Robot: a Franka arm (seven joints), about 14 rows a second.
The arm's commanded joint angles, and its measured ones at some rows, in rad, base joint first. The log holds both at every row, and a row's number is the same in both.
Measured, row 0:
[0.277 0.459 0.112 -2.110 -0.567 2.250 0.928]
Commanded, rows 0 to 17:
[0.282 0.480 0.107 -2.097 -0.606 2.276 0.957]
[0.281 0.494 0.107 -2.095 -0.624 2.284 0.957]
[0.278 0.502 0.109 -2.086 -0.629 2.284 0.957]
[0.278 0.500 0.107 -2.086 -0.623 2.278 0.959]
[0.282 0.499 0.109 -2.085 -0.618 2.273 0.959]
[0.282 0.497 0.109 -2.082 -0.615 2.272 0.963]
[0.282 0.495 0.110 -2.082 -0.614 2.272 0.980]
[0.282 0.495 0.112 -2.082 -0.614 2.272 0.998]
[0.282 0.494 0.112 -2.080 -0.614 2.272 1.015]
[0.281 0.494 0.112 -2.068 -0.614 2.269 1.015]
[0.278 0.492 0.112 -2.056 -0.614 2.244 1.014]
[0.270 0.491 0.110 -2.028 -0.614 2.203 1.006]
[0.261 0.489 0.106 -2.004 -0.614 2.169 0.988]
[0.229 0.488 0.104 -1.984 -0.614 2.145 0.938]
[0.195 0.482 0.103 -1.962 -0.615 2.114 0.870]
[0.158 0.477 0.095 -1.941 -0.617 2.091 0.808]
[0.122 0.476 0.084 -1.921 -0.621 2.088 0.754]
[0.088 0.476 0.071 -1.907 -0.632 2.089 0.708]
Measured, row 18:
[0.155 0.486 0.079 -1.940 -0.592 2.112 0.792]
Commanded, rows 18 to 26:
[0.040 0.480 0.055 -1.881 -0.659 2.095 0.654]
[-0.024 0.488 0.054 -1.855 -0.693 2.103 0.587]
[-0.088 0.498 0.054 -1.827 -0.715 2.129 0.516]
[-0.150 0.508 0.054 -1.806 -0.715 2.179 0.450]
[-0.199 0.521 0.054 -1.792 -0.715 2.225 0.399]
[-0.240 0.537 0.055 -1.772 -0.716 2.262 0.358]
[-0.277 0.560 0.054 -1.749 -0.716 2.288 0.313]
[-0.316 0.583 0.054 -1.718 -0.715 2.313 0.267]
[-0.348 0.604 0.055 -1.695 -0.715 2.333 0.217]
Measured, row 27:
[-0.296 0.537 0.037 -1.778 -0.690 2.309 0.284]
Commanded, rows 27 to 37:
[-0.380 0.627 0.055 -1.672 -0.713 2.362 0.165]
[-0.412 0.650 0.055 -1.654 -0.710 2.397 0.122]
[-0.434 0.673 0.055 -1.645 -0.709 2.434 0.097]
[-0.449 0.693 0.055 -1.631 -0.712 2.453 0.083]
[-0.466 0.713 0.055 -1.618 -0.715 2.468 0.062]
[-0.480 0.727 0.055 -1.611 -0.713 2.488 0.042]
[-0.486 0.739 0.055 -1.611 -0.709 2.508 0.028]
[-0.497 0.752 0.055 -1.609 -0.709 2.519 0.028]
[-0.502 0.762 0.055 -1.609 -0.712 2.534 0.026]
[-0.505 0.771 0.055 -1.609 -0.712 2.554 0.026]
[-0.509 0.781 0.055 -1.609 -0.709 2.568 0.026]
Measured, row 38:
[-0.488 0.750 0.039 -1.642 -0.690 2.543 0.036]
